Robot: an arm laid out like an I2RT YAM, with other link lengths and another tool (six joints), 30 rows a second.
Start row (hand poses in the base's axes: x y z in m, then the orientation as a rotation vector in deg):
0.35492, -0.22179, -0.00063, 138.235, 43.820, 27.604
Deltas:
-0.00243, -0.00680, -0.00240, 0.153, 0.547, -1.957
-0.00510, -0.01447, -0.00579, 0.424, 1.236, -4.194
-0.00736, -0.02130, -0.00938, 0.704, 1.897, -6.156
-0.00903, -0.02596, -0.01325, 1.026, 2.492, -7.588
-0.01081, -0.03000, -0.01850, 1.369, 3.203, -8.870
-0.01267, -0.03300, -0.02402, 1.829, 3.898, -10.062
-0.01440, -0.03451, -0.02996, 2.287, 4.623, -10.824
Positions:
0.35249, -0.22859, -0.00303, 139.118, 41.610, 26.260
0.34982, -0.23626, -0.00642, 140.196, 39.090, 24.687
0.34756, -0.24309, -0.01001, 141.161, 36.887, 23.253
0.34589, -0.24775, -0.01388, 141.995, 35.305, 22.122
0.34411, -0.25179, -0.01913, 142.845, 33.947, 20.919
0.34225, -0.25479, -0.02465, 143.762, 32.674, 19.819
0.34052, -0.25630, -0.03059, 144.601, 31.949, 18.852

